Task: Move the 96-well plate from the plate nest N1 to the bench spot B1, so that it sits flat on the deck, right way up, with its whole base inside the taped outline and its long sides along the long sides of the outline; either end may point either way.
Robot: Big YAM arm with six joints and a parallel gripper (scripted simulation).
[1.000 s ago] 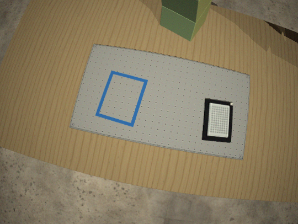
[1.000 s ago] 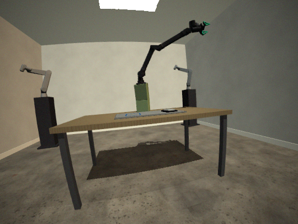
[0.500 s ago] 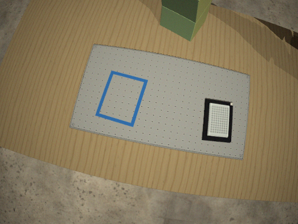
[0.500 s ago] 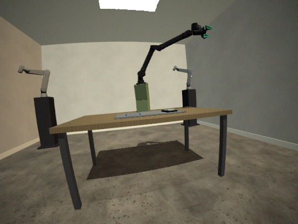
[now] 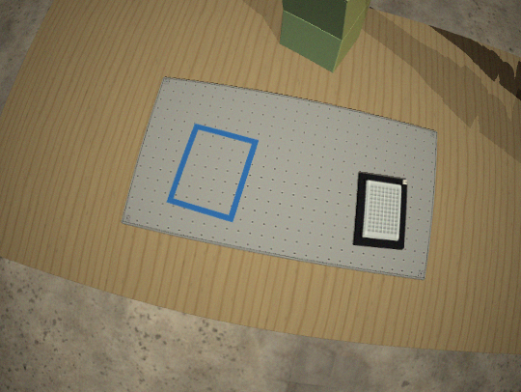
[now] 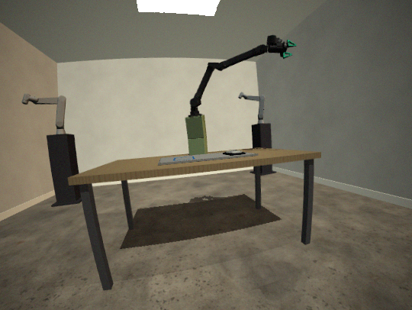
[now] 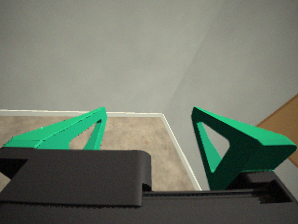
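Now: hand 79 cm above the white 96-well plate, 50 cm to the left of it and 21 cm past it. Round my hand: black plate nest N1 (80 cm below, 50 cm to the right, 21 cm behind).
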